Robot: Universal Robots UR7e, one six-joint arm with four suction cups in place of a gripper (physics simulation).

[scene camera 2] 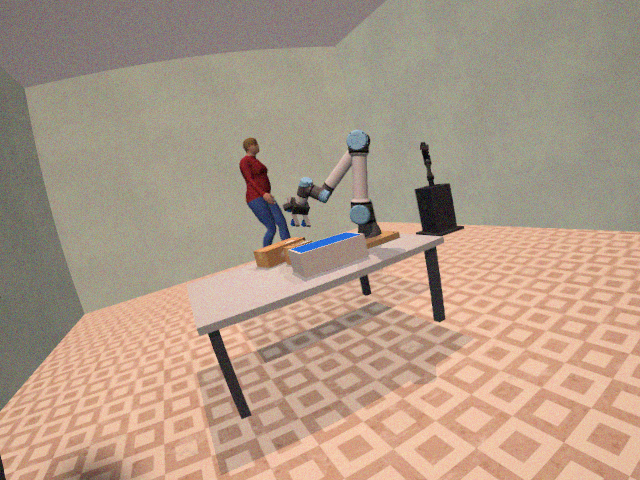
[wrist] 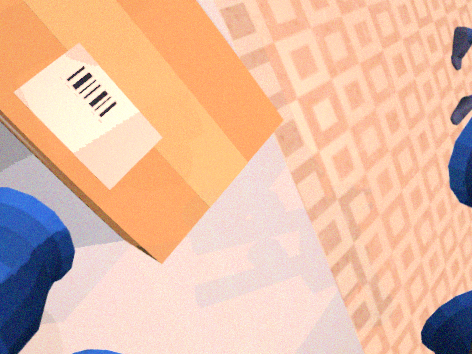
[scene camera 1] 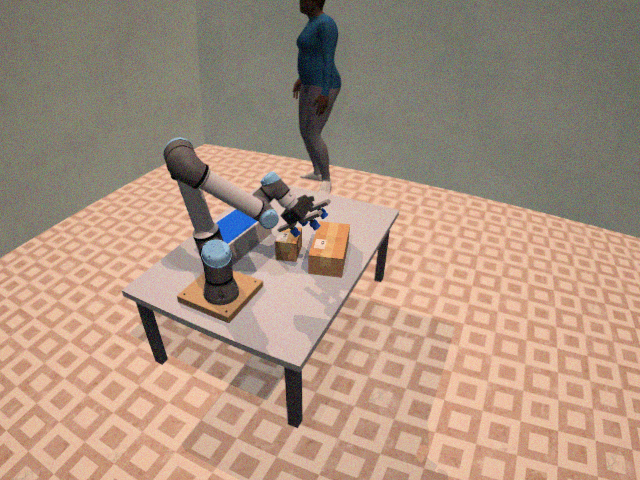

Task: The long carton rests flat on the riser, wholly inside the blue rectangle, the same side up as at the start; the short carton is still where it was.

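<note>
Long carton (scene camera 1: 327, 255). Same long carton (scene camera 2: 272, 255). Again the long carton (wrist: 147, 119). On the table: riser (scene camera 2: 328, 253), short carton (scene camera 1: 287, 247). Also the riser (scene camera 1: 242, 233). Riser out of frame in the wrist view. Short carton out of frame in the wrist view. My suction head (wrist: 44, 252) carries nothing. The cup is 25 cm from the middle of the long carton, above it.
</note>
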